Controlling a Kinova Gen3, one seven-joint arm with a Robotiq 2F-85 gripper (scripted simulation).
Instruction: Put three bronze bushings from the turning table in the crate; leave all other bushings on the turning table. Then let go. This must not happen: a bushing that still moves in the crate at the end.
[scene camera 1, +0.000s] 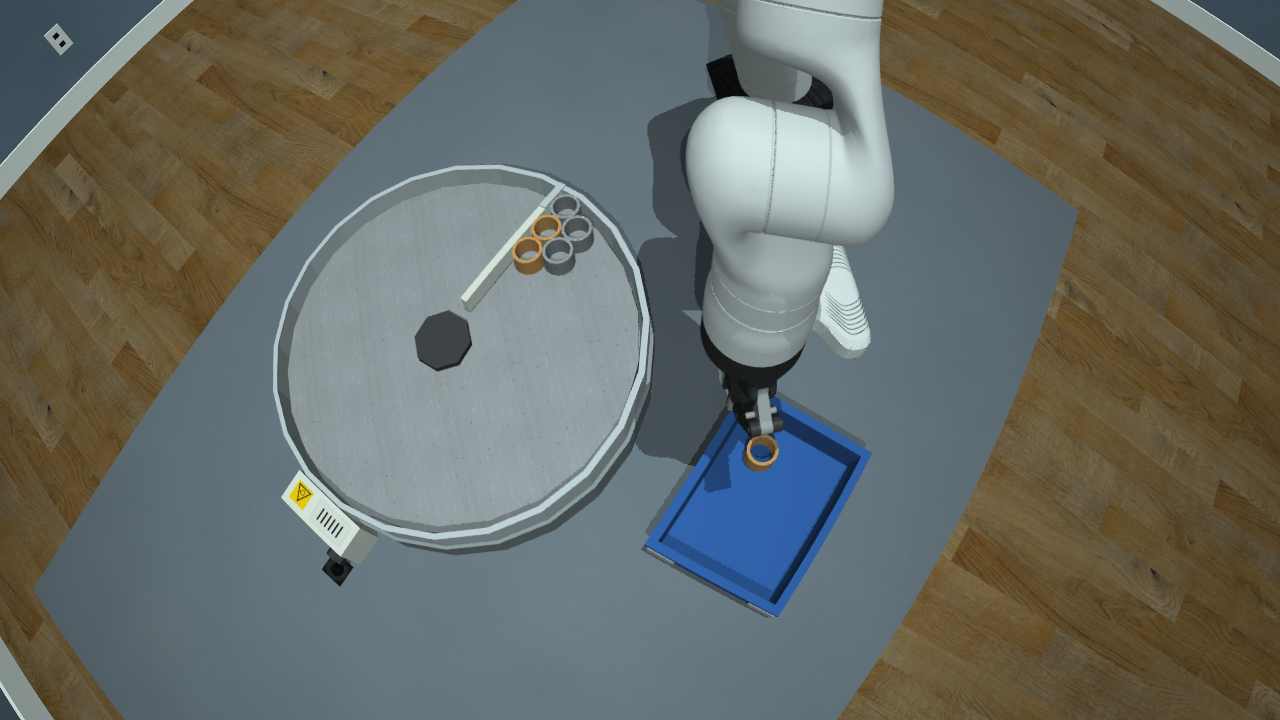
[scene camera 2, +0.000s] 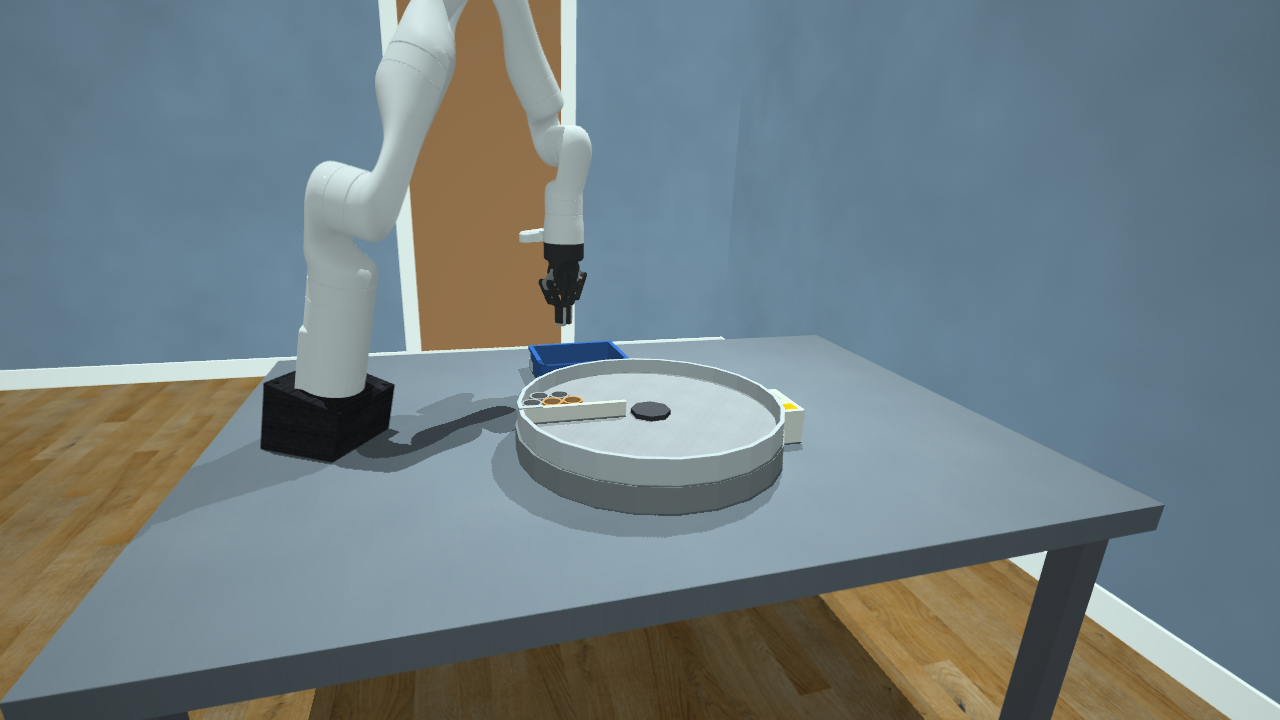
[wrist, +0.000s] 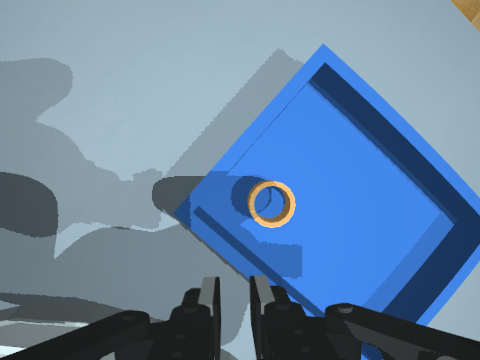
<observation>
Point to my gripper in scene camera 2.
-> At 563, 324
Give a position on a turning table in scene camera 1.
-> At 427, 416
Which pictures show my gripper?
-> Scene camera 1, scene camera 2 and the wrist view: all of them.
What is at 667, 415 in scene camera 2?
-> A turning table.
</observation>
